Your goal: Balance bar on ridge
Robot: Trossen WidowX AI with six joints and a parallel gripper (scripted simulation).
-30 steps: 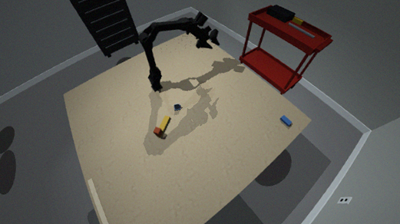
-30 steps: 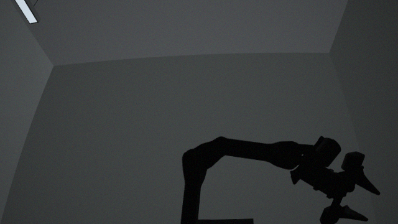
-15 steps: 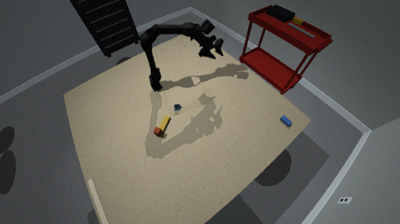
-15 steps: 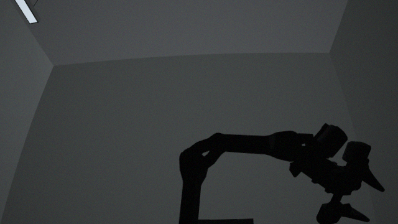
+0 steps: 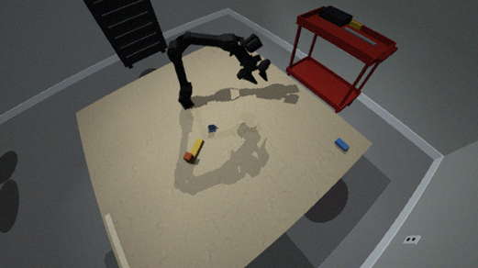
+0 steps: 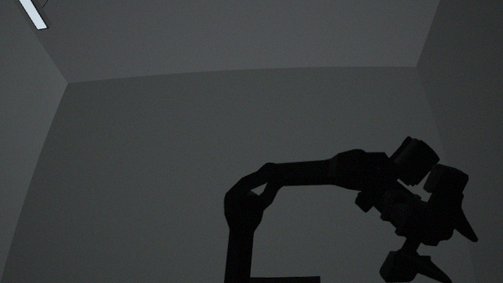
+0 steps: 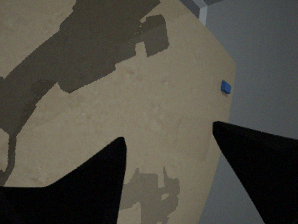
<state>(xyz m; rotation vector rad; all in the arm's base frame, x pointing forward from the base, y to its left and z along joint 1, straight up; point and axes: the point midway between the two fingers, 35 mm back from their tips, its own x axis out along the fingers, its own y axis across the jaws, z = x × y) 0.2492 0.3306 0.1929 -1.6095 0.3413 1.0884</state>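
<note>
The yellow bar lies 50 mm ahead of my gripper tip, 480 mm to the right of it and 140 mm below it. Round my gripper tip: green block: 470 mm ahead, 840 mm to the right, 150 mm below; blue block: 470 mm ahead, 160 mm to the left, 160 mm below.
</note>
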